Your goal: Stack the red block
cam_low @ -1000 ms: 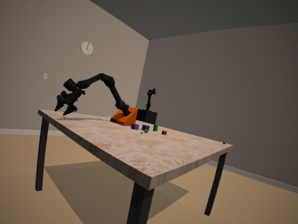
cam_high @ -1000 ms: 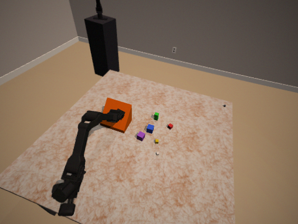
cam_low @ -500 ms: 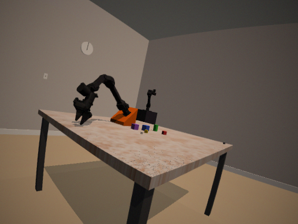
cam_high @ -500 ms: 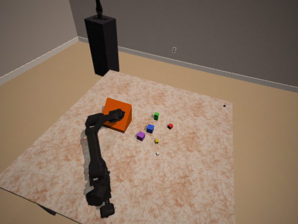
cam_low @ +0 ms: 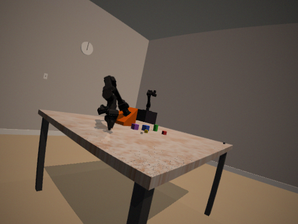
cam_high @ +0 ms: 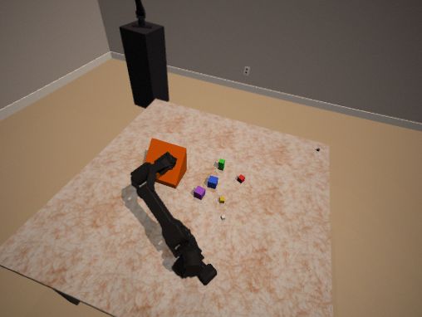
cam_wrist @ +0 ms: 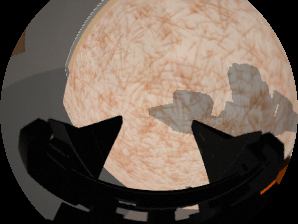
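Now: gripper tip 54 cm to the right of the red block, 4 cm past it and 1 cm above it. Round my gripper tip: tiny white cube 27 cm to the left, 2 cm behind, 1 cm below; then purple cube 34 cm to the left, 19 cm behind; then small yellow cube 36 cm to the left, 7 cm behind, 1 cm below.
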